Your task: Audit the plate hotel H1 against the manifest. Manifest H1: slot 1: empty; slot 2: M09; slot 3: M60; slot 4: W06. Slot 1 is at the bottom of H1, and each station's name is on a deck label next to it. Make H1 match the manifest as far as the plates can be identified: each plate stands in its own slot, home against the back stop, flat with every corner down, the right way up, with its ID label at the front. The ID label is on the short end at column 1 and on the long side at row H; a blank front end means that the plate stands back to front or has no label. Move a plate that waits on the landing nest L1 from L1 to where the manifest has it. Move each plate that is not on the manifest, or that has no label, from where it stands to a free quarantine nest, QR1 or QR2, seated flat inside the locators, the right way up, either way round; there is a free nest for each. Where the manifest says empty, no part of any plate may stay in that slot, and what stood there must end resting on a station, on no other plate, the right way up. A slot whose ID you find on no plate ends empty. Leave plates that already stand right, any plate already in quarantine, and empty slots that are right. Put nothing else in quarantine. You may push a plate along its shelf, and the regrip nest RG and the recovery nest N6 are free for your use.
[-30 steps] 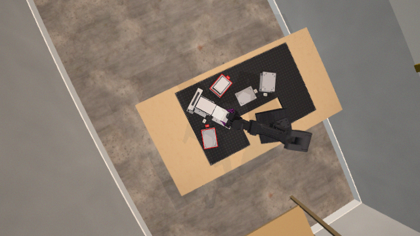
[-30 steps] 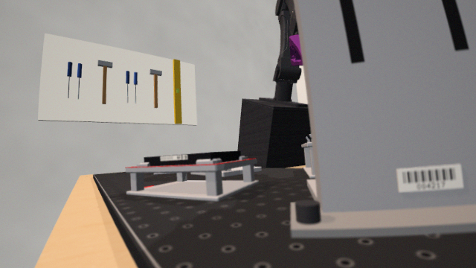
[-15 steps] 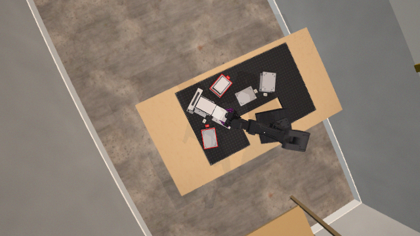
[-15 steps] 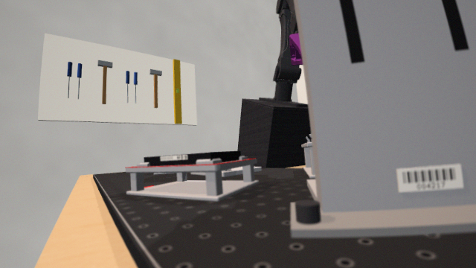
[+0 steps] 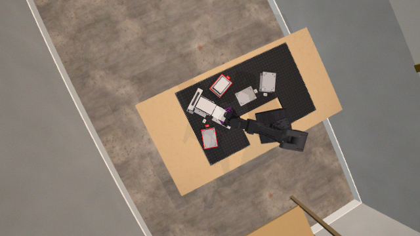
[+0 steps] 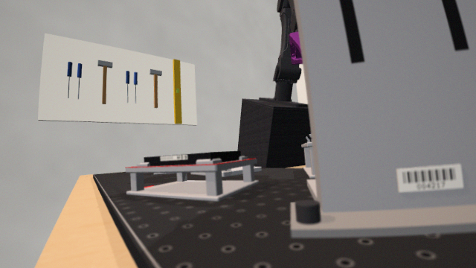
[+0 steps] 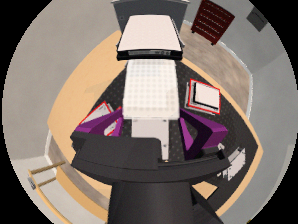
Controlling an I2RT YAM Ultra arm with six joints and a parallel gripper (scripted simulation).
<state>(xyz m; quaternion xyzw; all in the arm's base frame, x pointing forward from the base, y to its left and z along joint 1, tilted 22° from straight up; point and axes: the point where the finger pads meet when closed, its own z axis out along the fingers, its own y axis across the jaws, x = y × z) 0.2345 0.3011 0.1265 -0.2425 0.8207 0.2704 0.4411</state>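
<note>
Right now my hand is 4 cm short of the white well plate and 4 cm to the right of it. Round my hand: plate hotel H1: 16 cm ahead, 14 cm to the left, 6 cm below; then red-rimmed nest: 15 cm behind, 15 cm to the left, 18 cm below; then black-sided plate: 22 cm ahead, 12 cm to the right, 17 cm below.
</note>
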